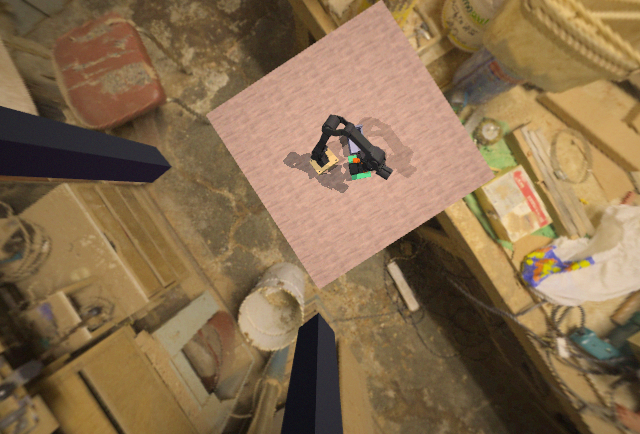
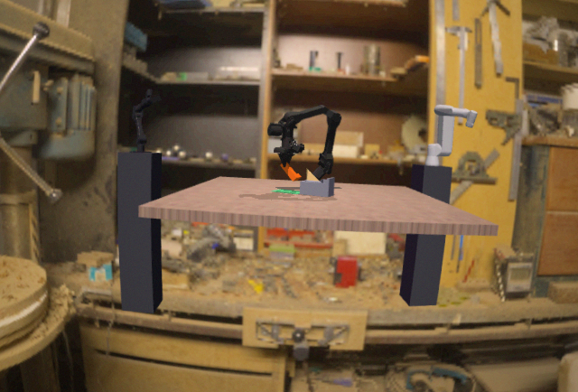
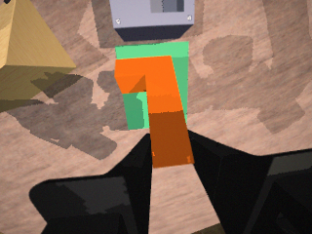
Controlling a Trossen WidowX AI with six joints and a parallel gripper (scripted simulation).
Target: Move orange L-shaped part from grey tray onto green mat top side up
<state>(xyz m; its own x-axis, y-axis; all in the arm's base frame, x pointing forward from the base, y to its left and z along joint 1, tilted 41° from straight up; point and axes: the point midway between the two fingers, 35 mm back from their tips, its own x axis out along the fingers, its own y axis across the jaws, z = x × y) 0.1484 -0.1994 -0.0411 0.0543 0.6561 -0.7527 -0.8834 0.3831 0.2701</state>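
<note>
Right now the green mat is 140 mm below my gripper tip, 20 mm to the left of it and 10 mm ahead of it. The rest, counted from my gripper tip: orange L-shaped part (40 mm to the left, 30 mm below).
</note>
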